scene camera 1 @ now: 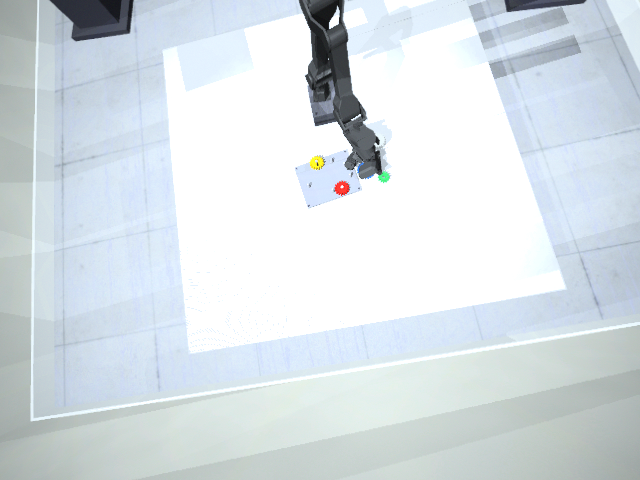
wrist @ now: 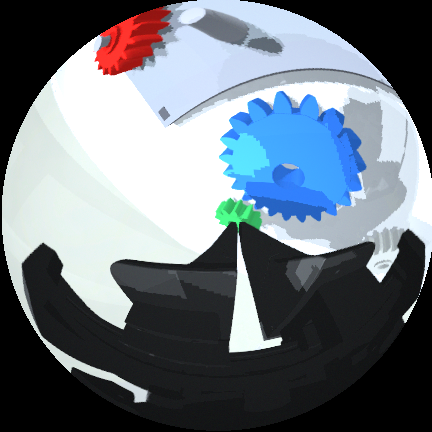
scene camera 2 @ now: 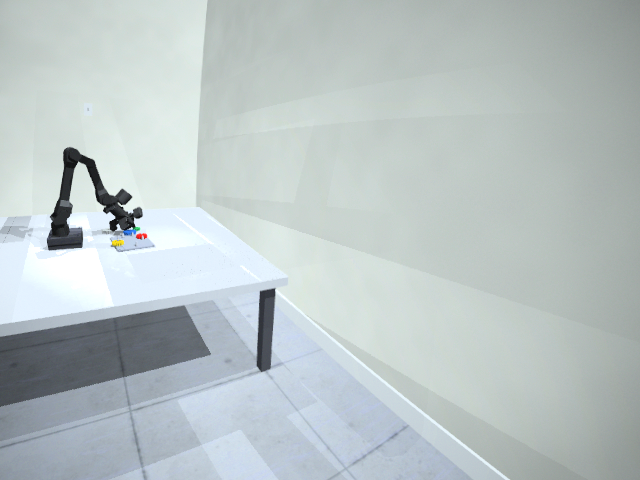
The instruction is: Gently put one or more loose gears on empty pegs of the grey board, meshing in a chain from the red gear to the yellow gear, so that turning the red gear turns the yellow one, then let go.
The gripper is shut, holding nothing. Also in view: a blue gear. On the table rest a green gear and a white gear.
The gripper shows as well in the wrist view.
